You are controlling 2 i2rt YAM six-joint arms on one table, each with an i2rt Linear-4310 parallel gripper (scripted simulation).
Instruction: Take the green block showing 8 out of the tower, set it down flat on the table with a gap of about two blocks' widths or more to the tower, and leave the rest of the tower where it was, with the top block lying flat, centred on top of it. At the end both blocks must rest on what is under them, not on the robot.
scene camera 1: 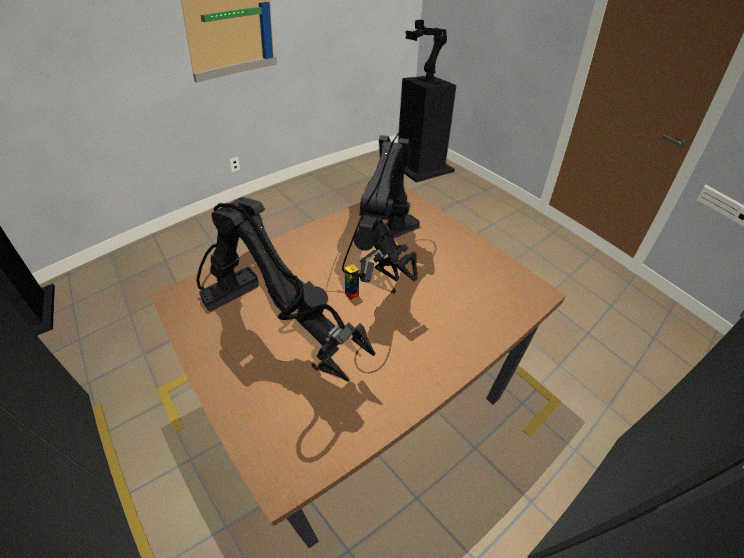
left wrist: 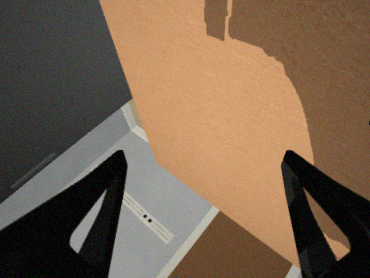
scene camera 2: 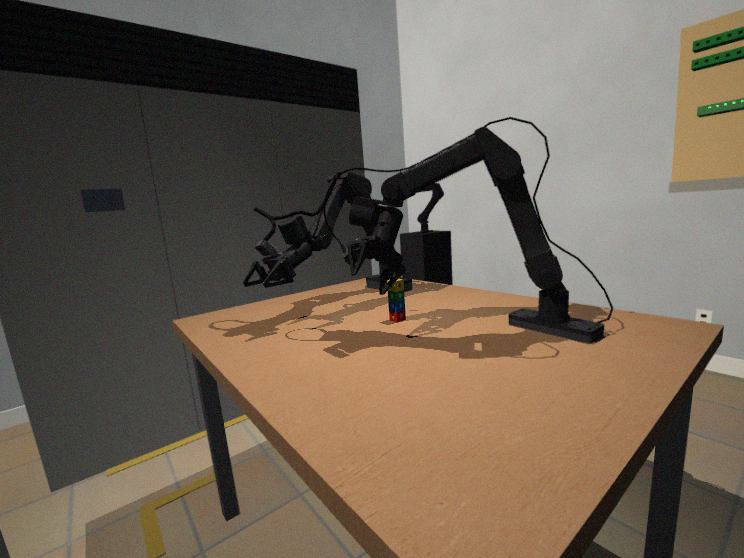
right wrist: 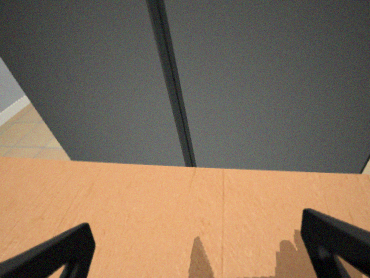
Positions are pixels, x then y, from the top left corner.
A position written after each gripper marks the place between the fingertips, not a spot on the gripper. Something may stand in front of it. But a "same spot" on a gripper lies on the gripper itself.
left gripper: scene camera 1; left wrist 203, 157; scene camera 2; not seen in the right wrist view (out of frame)
right gripper: scene camera 1; scene camera 2 253, 285; right wrist; not seen in the left wrist view (out of frame)
same spot on left gripper: [scene camera 1: 398, 263] = [scene camera 2: 349, 242]
same spot on right gripper: [right wrist: 325, 237] = [scene camera 1: 346, 375]
